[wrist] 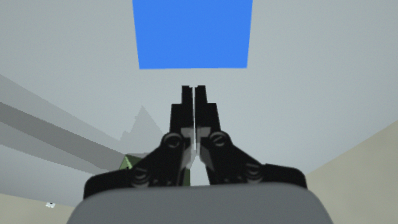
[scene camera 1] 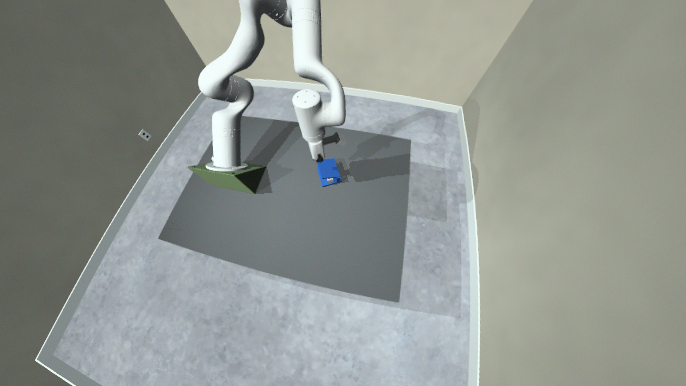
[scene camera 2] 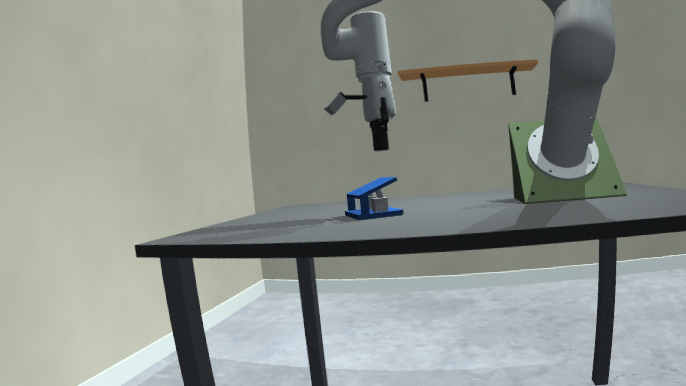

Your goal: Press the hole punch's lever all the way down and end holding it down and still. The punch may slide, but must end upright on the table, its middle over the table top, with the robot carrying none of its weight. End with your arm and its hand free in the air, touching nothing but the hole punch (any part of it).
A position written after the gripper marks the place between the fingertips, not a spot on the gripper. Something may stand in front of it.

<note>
In view: the gripper [scene camera 2: 381, 150].
The gripper shows as well in the wrist view [wrist: 193, 100].
</note>
